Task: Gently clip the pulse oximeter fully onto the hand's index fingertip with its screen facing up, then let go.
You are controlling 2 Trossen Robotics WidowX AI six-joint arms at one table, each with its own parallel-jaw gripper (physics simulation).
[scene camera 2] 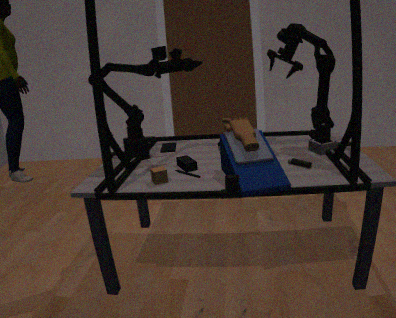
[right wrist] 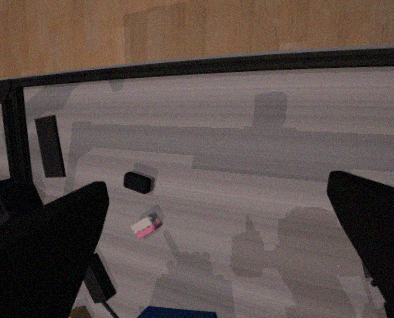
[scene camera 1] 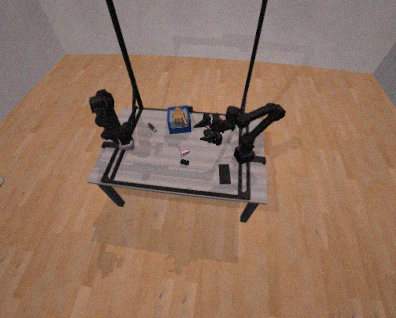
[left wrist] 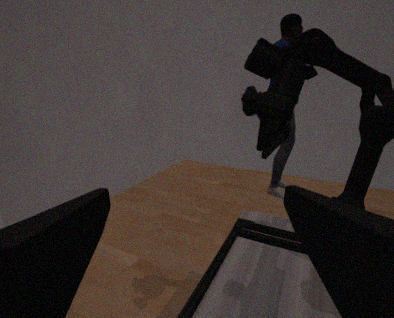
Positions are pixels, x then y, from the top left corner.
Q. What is my left gripper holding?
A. Nothing.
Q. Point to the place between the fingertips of my left gripper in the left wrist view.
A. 198, 196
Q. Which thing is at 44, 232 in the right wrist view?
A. My right gripper.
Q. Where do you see a grey pad on blue block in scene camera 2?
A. At 266, 177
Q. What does my right gripper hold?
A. Nothing.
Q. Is my right gripper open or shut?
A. Open.
